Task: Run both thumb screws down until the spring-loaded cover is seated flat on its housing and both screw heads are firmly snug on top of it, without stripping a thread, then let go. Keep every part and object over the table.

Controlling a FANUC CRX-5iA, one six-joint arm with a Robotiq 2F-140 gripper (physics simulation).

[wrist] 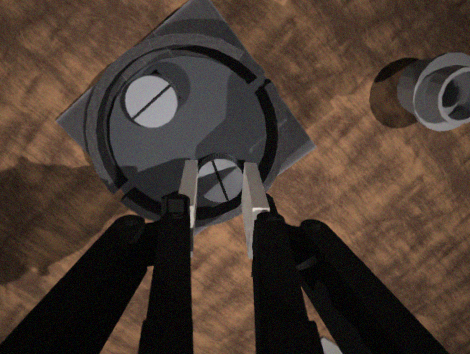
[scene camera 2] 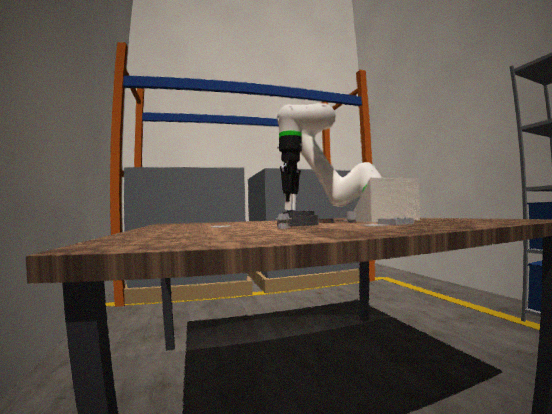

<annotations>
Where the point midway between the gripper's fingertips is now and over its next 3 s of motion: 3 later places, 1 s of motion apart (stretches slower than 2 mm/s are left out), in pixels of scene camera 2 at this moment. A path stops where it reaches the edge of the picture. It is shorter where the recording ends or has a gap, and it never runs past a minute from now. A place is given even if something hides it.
My gripper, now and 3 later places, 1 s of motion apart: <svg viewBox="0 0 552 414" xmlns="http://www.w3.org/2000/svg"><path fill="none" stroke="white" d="M290 210L302 204L305 210L301 204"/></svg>
</annotations>
